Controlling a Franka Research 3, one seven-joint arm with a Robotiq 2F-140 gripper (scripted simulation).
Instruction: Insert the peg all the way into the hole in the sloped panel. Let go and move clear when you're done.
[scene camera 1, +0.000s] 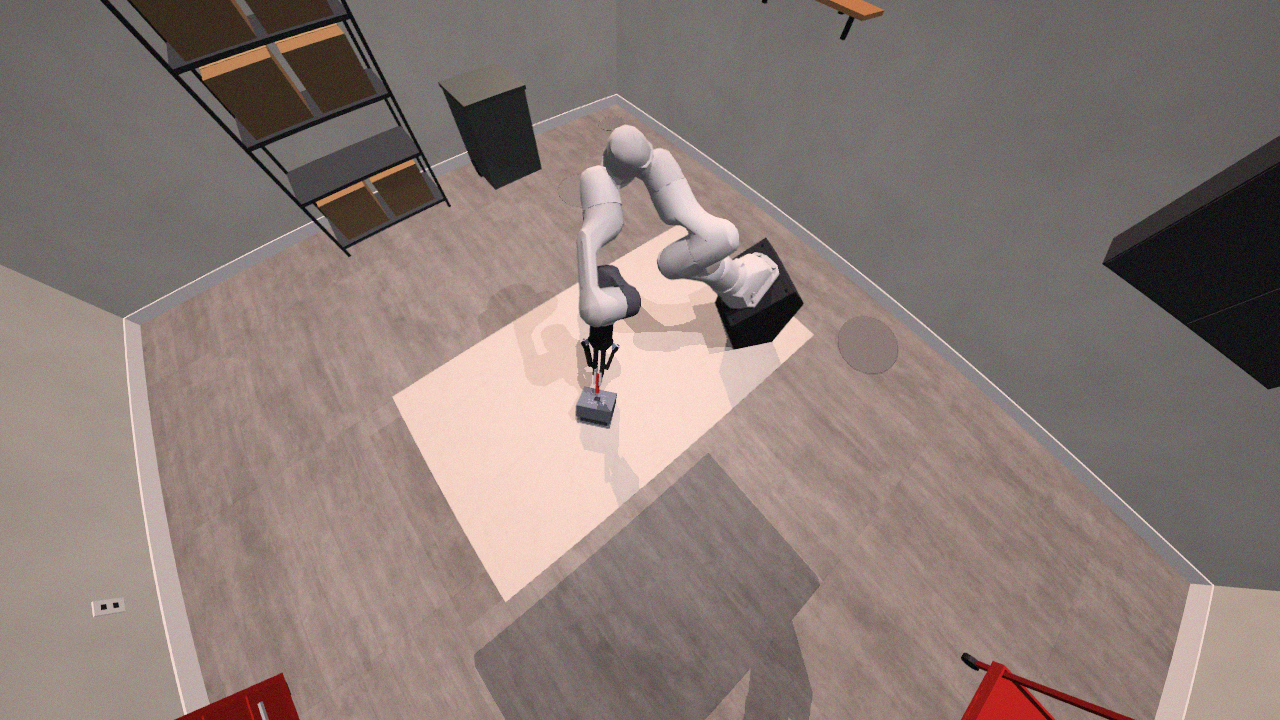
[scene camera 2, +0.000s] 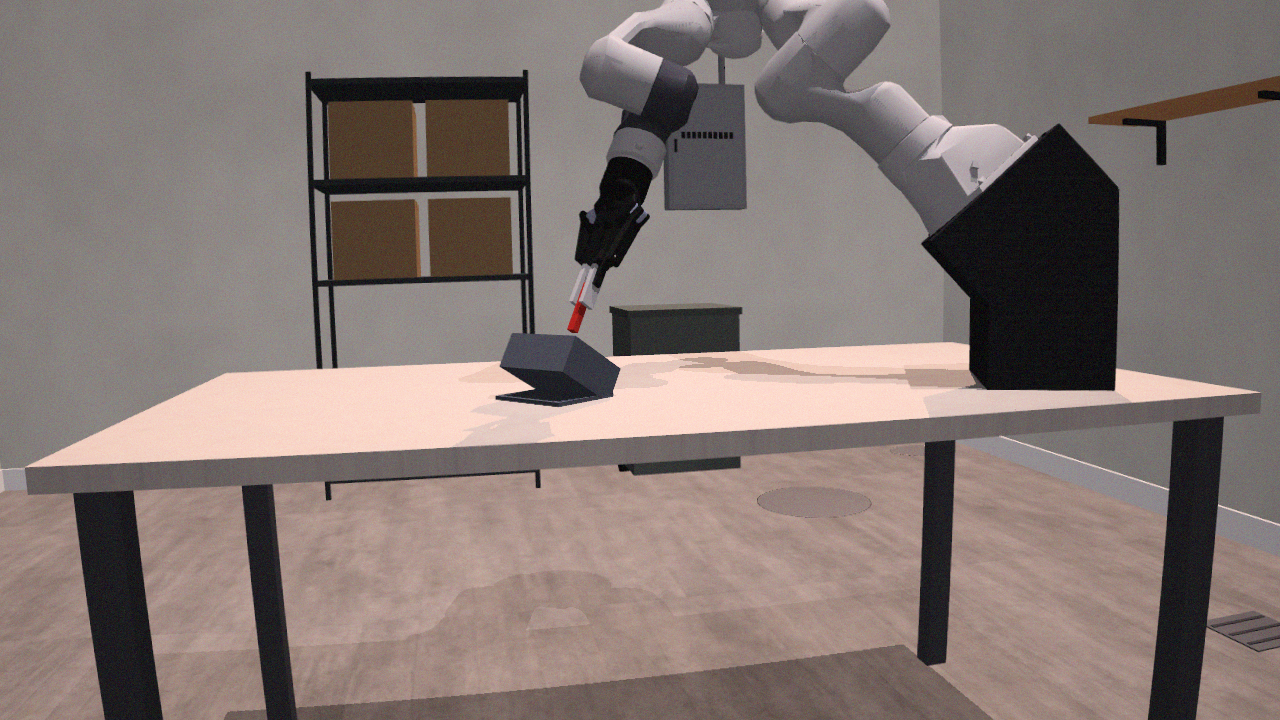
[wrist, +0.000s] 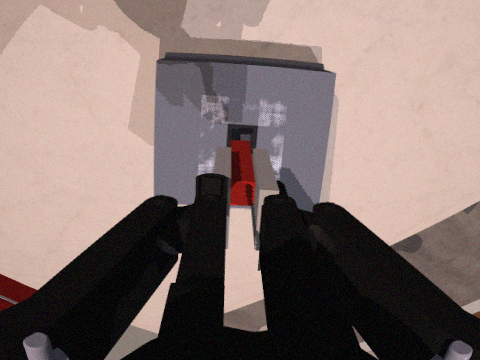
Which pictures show my gripper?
Scene camera 1, scene camera 2 and the wrist view: all of them.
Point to my gripper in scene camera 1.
597, 382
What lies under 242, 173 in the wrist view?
A red peg.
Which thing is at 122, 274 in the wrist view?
My gripper.
